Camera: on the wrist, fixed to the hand. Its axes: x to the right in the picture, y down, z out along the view.
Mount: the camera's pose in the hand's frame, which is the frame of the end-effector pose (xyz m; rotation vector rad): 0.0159 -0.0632 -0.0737 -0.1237 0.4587 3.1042
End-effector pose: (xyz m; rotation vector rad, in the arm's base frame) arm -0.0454 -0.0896 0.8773 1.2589 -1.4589 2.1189
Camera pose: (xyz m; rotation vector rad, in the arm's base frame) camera -0.0508 -0.0014 0.9205 1.3971 1.0047 -0.4137
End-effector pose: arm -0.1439 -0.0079 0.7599 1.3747 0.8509 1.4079
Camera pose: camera -0.2048 0.0361 0.6964 -0.5609 1.1812 -1.3205
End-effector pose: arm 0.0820 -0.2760 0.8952 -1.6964 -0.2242 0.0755
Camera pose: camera 0.1042 -0.3370 0.9691 0.3931 -2.5435 -1.6300
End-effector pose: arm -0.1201 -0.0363 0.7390 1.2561 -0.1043 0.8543
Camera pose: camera -0.0976 0.0319 0.6717 0.3399 1.2212 -2.0619
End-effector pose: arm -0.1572 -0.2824 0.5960 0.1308 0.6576 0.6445
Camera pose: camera -0.1596 -0.3296 0.5097 -0.6031 -0.1455 -2.3448
